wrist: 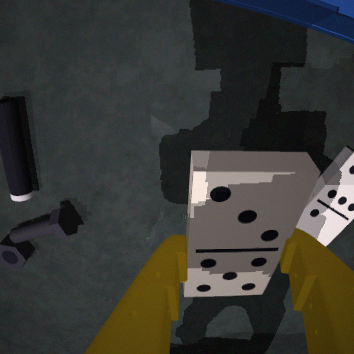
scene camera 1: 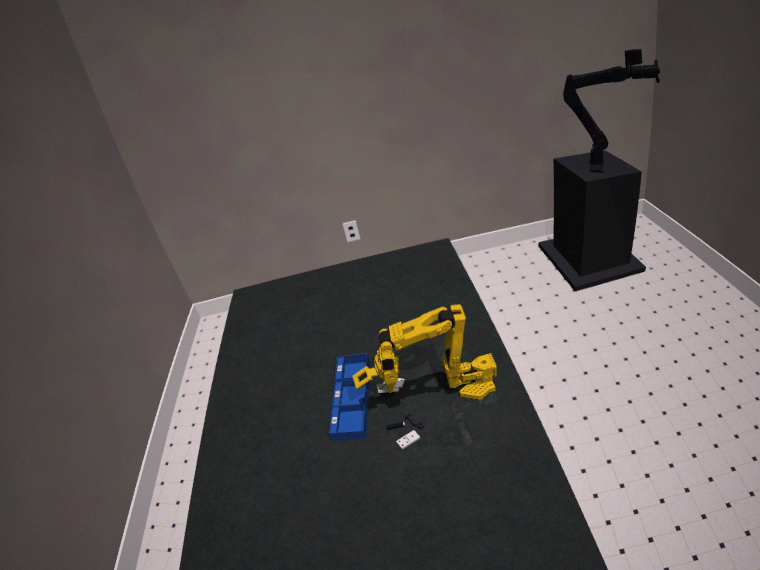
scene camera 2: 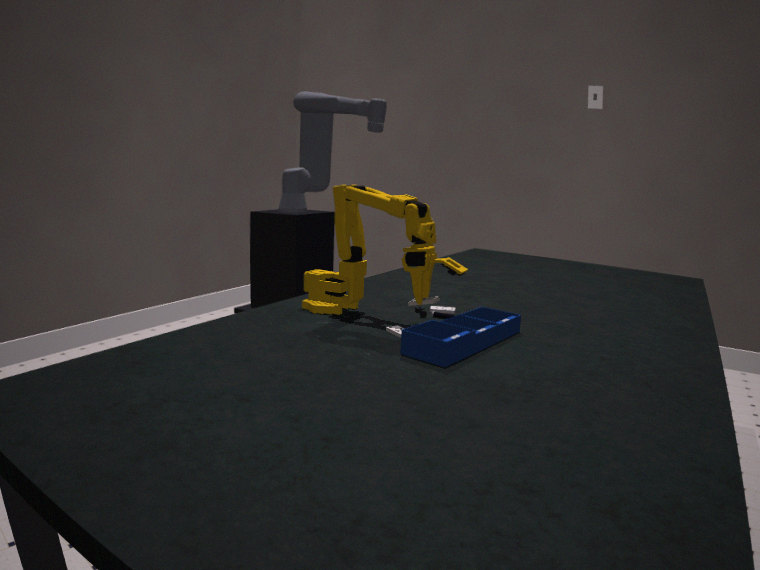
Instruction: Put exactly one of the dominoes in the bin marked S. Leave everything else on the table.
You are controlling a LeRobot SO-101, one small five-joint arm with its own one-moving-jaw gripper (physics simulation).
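My gripper is shut on a white domino, raised above the table. The domino points along the jaws, three pips on its far half and several on its near half. A second domino lies on the table, right of the held one in the wrist view. A third domino lies farther off. The blue three-compartment bin stands in front of the gripper. Its white labels are too small to read.
A black cylinder with a white end and a dark bolt-like piece lie on the table. Another arm stands on a black pedestal beyond the table.
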